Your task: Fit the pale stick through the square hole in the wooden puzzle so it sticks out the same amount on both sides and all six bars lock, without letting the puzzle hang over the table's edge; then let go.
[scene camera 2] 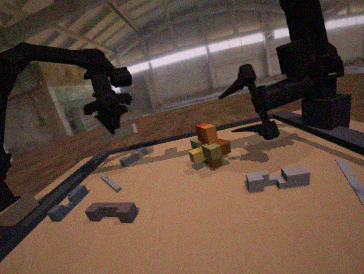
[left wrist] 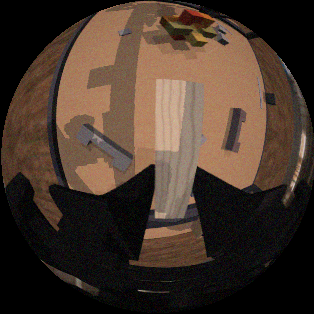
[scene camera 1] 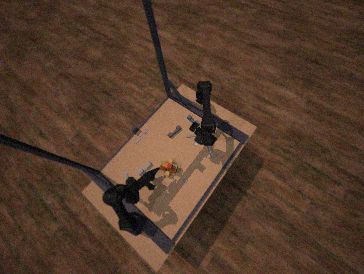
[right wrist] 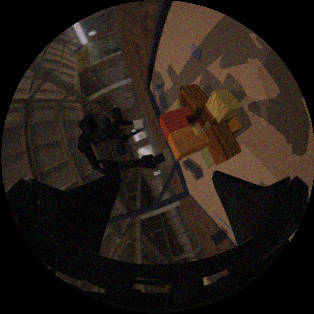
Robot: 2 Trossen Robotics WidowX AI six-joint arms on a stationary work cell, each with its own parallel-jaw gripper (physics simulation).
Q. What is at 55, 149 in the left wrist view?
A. A dark frame.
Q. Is the right gripper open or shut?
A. Open.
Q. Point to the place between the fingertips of the left gripper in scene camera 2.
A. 116, 133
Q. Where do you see a dark frame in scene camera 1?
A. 150, 229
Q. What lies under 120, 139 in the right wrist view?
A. The left gripper.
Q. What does the left gripper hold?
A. A pale stick.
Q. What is the right gripper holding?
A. Nothing.
